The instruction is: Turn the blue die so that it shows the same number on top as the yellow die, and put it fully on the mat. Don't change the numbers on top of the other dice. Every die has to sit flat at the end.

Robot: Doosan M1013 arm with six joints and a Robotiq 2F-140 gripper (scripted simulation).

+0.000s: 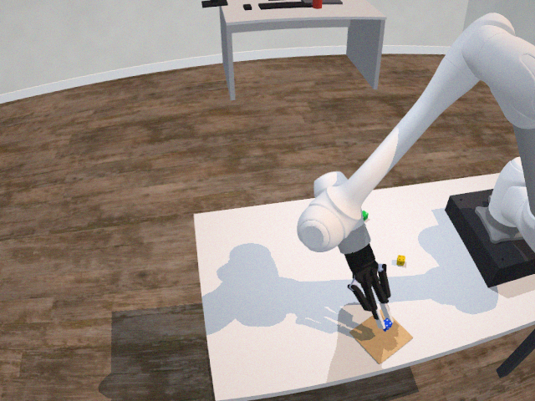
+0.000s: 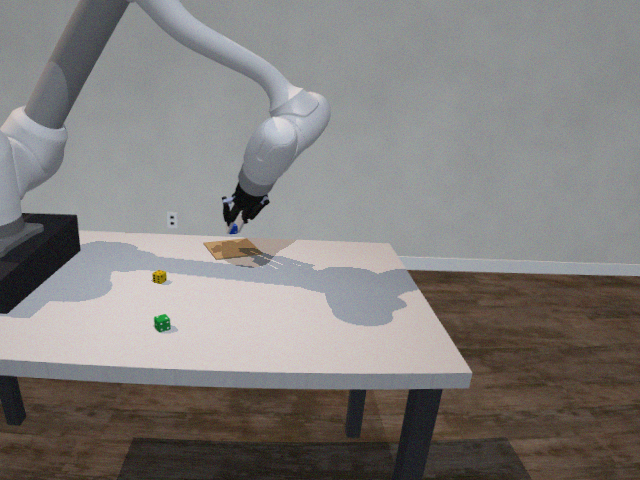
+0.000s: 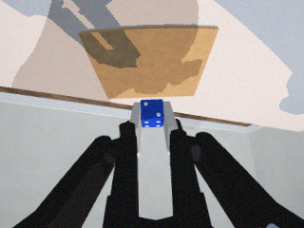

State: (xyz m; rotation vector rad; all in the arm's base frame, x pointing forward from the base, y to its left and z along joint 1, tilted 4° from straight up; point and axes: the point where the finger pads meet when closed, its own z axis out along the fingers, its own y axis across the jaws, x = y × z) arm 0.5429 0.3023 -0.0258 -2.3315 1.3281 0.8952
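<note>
Right now my hand is 8 cm above the tan mat, 2 cm to the right of it and 1 cm past it. Round my hand: yellow die (25 cm to the right, 13 cm behind, 7 cm below); blue die (2 cm to the left, 2 cm below, 1 cm behind); green die (46 cm to the right, 7 cm below, 4 cm behind).
</note>
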